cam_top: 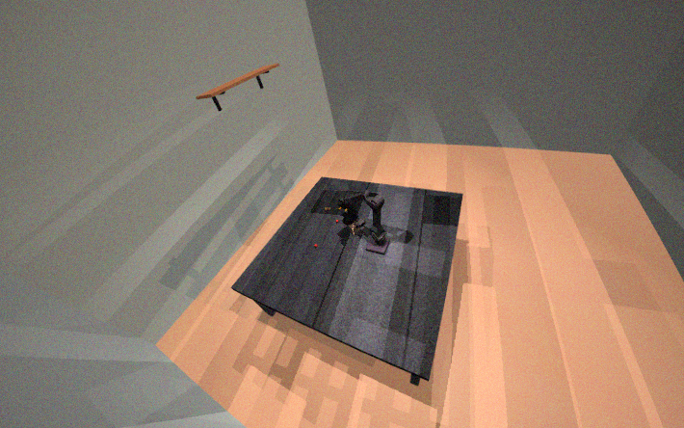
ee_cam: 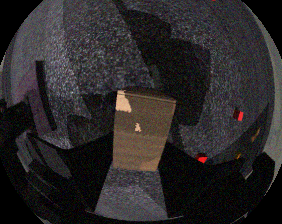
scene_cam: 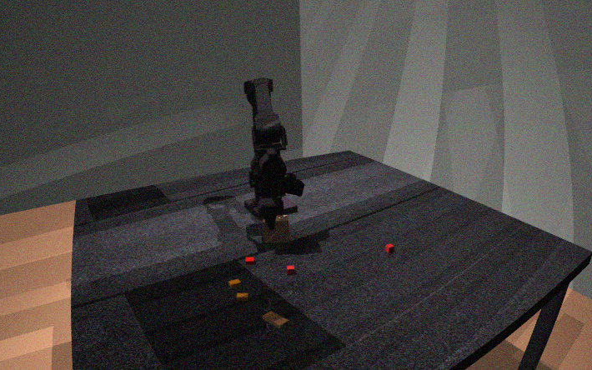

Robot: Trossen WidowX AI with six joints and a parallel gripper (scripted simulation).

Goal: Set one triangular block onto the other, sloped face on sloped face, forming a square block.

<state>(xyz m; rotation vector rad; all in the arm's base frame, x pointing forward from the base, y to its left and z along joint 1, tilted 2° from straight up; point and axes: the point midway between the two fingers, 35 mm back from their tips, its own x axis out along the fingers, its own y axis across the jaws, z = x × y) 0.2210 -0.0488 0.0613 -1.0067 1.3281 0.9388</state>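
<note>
Now: gripper tip 1 cm below the triangular block. The rest, counted from my gripper tip: flat tan piece 35 cm ahead, 11 cm to the right, 4 cm below.
</note>
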